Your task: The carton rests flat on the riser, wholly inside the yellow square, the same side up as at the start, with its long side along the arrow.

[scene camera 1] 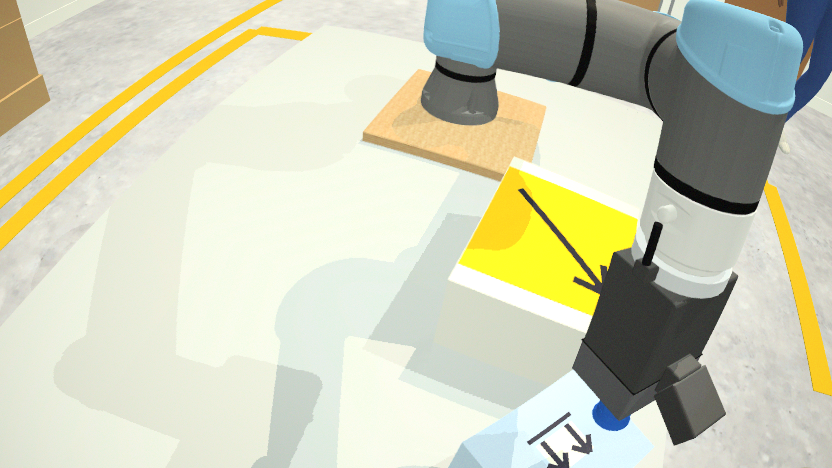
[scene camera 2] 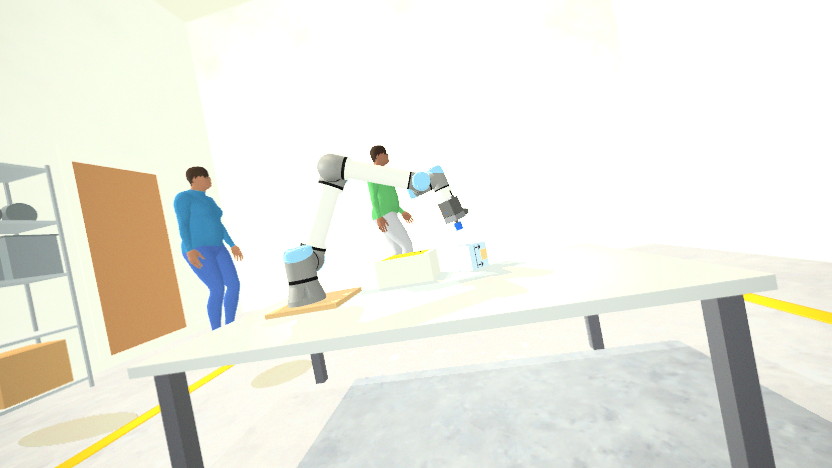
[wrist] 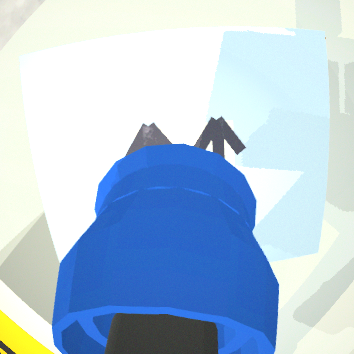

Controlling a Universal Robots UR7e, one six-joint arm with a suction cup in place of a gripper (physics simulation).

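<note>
There's a white riser point(scene camera 1: 521, 297) resting on the table, and you can see the riser point(scene camera 2: 421, 266) from another camera, plus the riser point(wrist: 36, 263) from the wrist. Then there's a carton point(scene camera 1: 559, 419); scene camera 2 has the carton point(scene camera 2: 465, 257) too, and the wrist view gives the carton point(wrist: 257, 95). As for my suction cup point(wrist: 172, 234), it's holding nothing, and it hangs above the carton, 14 cm from the middle of it.
</note>
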